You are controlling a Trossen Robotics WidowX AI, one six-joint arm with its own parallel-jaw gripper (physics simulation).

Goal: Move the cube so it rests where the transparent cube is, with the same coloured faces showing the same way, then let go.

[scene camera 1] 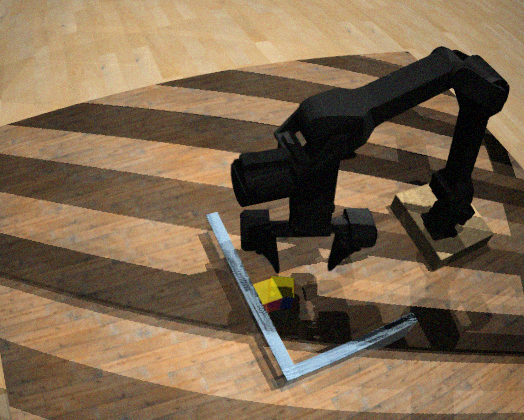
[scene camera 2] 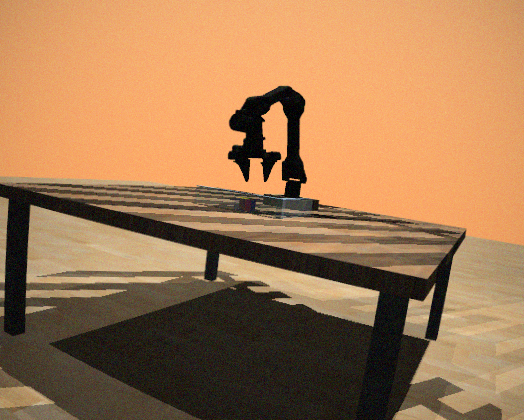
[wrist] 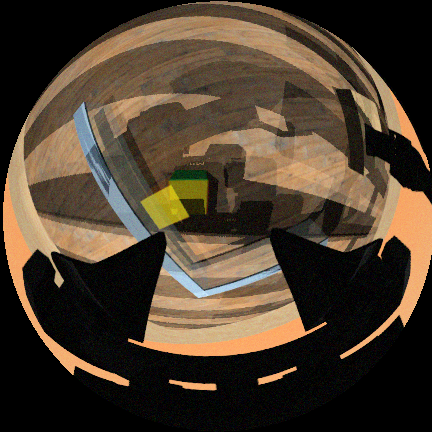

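The solid cube sits on the table with yellow on top; a blue side shows in scene camera 1 and a dark green side in the wrist view. The transparent cube, also yellow on top, overlaps it on the left and is turned at an angle to it. A magenta side shows below; I cannot tell which cube it belongs to. In scene camera 2 the cubes are small and blend together, with red and blue sides. My gripper is open and empty, above the cubes, fingers pointing down.
A pale blue L-shaped low wall runs close along the transparent cube's left side, with its corner towards the front. The arm's base block stands to the right. Dark shadows cross the striped table.
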